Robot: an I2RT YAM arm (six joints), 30 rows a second.
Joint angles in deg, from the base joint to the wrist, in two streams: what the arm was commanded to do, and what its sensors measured. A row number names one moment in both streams.
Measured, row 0:
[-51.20, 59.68, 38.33, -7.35, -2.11, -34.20]
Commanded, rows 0 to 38:
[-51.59, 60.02, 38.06, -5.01, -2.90, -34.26]
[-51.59, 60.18, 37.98, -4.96, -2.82, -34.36]
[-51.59, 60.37, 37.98, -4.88, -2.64, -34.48]
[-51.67, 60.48, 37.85, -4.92, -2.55, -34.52]
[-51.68, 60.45, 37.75, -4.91, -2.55, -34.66]
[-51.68, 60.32, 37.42, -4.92, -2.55, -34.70]
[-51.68, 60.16, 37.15, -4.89, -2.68, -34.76]
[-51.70, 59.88, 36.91, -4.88, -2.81, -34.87]
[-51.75, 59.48, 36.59, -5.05, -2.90, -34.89]
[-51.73, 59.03, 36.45, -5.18, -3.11, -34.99]
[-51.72, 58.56, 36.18, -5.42, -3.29, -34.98]
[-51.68, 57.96, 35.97, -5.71, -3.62, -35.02]
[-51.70, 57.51, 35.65, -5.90, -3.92, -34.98]
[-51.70, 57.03, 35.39, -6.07, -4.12, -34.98]
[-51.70, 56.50, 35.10, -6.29, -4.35, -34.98]
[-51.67, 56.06, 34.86, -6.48, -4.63, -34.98]
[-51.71, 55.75, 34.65, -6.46, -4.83, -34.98]
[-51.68, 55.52, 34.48, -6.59, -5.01, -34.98]
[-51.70, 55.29, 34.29, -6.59, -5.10, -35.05]
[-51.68, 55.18, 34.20, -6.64, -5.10, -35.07]
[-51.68, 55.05, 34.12, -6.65, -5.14, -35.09]
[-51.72, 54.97, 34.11, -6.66, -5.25, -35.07]
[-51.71, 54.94, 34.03, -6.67, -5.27, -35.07]
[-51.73, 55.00, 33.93, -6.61, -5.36, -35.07]
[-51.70, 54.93, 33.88, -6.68, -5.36, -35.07]
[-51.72, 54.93, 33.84, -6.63, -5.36, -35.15]
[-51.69, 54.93, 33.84, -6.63, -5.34, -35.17]
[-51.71, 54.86, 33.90, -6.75, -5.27, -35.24]
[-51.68, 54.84, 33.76, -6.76, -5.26, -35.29]
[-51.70, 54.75, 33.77, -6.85, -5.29, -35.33]
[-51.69, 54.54, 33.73, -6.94, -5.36, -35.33]
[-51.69, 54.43, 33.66, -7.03, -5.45, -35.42]
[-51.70, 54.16, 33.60, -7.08, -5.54, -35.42]
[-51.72, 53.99, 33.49, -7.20, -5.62, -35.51]
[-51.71, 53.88, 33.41, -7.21, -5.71, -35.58]
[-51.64, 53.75, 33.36, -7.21, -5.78, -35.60]
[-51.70, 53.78, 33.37, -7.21, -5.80, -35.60]
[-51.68, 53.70, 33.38, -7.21, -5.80, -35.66]
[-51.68, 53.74, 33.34, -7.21, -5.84, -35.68]
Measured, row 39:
[-51.40, 54.61, 33.91, -6.50, -4.95, -35.68]
